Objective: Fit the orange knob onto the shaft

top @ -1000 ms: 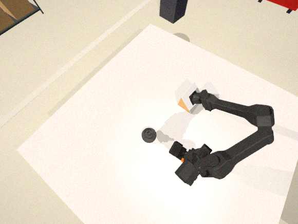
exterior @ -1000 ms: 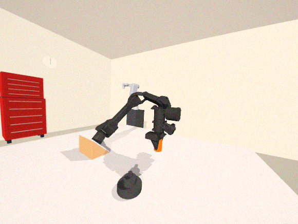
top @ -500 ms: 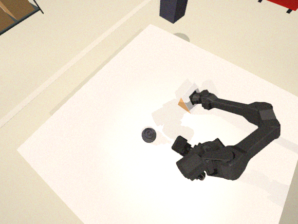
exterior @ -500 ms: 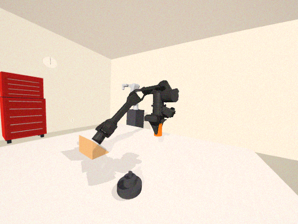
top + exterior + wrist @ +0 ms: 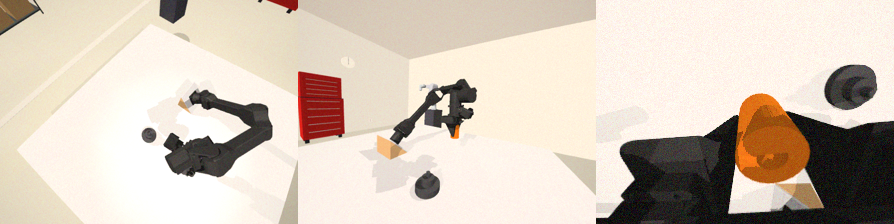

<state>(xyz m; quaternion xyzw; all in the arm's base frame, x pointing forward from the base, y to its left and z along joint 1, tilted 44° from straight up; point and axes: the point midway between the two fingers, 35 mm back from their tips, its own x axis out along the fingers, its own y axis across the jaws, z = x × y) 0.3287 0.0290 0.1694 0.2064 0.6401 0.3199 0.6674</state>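
The round pedestal is 180 mm to the right of my gripper tip, 110 mm below it and 20 mm ahead of it. The rest, counted from my gripper tip: orange knob 20 mm above.
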